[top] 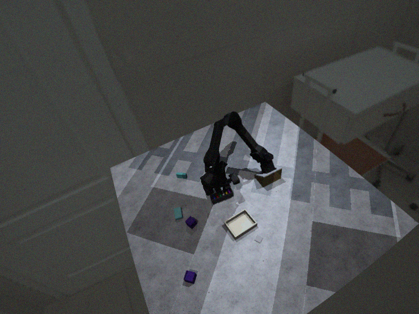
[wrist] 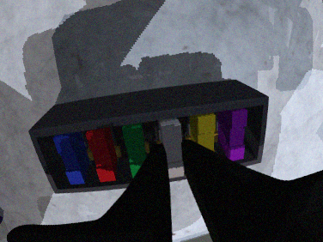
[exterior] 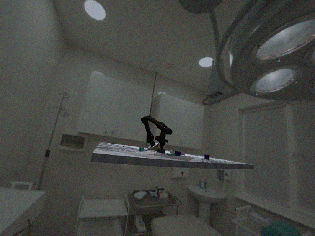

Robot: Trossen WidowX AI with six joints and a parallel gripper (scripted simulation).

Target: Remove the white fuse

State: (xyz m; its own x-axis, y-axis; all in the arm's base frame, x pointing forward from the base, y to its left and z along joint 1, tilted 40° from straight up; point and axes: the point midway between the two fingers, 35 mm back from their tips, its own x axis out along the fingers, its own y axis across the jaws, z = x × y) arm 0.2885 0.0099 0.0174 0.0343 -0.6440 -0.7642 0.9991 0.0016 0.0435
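My gripper tip is now 2 cm short of the green fuse and 1 cm above it. From my gripper tip the other things lie so: beige tray (20 cm to the left, 4 cm below, 1 cm behind); then white fuse (1 cm below); then yellow fuse (2 cm behind, 1 cm below).
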